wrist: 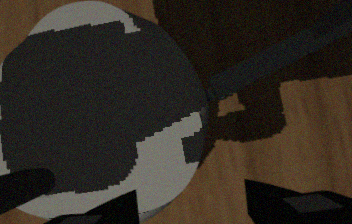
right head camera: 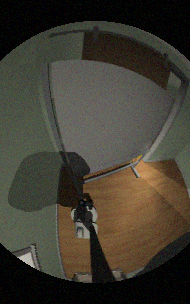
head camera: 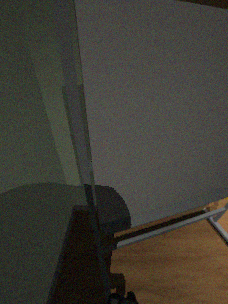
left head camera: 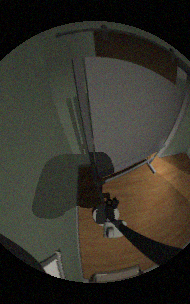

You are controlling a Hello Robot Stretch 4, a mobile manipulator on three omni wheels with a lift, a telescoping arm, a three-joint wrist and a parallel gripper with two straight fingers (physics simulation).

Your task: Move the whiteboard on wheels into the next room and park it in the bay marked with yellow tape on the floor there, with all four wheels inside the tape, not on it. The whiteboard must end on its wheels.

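Places are measured from the robot's base along level axes (x left, y back, z up), in centimetres.
Pixels of known places: gripper, between the fingertips: point(wrist: 191, 201); robot's base, origin of its link: point(wrist: 118, 119).
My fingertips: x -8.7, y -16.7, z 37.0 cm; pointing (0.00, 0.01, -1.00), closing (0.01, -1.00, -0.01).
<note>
For each thing: its top centre in the pictures, then the offset to it from my fingertips. "spot": a spot on its surface instead.
- foot, centre of its top: point(head camera: 214, 220) point(right head camera: 133, 167) point(left head camera: 148, 162) dx -94.7, dy -76.7, dz -29.7 cm
- yellow patch, a spot on its surface: point(right head camera: 137, 159) spot: dx -122.4, dy -105.5, dz -39.9 cm
The whiteboard point(head camera: 155, 110) point(left head camera: 127, 115) point(right head camera: 110, 115) stands upright in front of the robot, its grey panel filling much of the head view. Its lower bar point(head camera: 165, 232) runs under the panel, and a foot point(head camera: 218, 228) point(left head camera: 151, 166) point(right head camera: 135, 171) rests on the wood floor at the right. In the wrist view a grey-blue bar point(wrist: 280, 62) crosses the shadow at upper right. My gripper point(head camera: 122, 297) point(left head camera: 110, 202) point(right head camera: 86, 201) point(wrist: 191, 201) is open and empty, low near the panel's lower left end, pointing down. A yellow patch point(right head camera: 137, 159) shows past the board's lower right corner; the bay's outline and most wheels are hidden.
A green wall point(head camera: 30, 125) point(left head camera: 30, 130) point(right head camera: 20, 120) runs close along the left. My round pale base point(wrist: 165, 165) lies below the gripper. A white-framed object point(left head camera: 54, 265) point(right head camera: 26, 257) is at lower left, and a pale box point(left head camera: 117, 275) is behind. A grey jamb point(right head camera: 162, 120) stands at right.
</note>
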